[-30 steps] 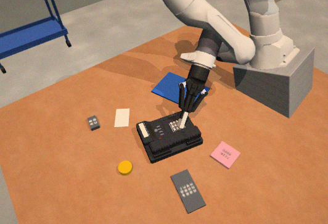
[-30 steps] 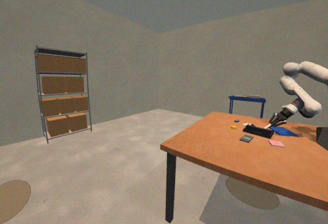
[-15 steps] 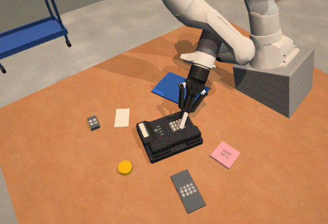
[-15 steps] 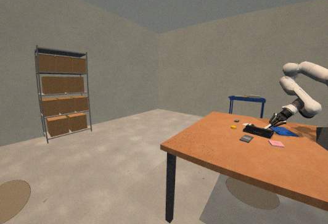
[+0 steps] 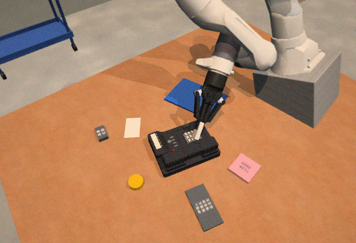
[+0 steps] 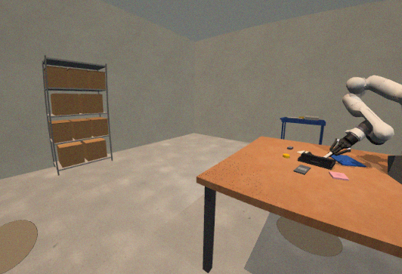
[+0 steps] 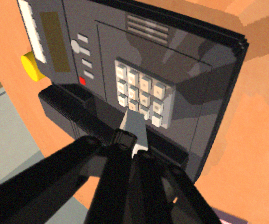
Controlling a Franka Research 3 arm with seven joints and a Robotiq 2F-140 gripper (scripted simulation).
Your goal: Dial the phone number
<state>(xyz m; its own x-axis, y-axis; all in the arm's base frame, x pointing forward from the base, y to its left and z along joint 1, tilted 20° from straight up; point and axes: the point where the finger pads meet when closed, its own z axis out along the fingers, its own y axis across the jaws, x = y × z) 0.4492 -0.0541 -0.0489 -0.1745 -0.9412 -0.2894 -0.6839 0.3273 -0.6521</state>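
My gripper is now 70 mm short of the handset, 50 mm to the right of it and 20 mm above it. The rest, counted from my hand: cream card 160 mm ahead, 210 mm to the right, 60 mm below; blue pad 140 mm behind, 180 mm to the right, 60 mm below; grey keypad slab 150 mm ahead, 210 mm to the left, 60 mm below.
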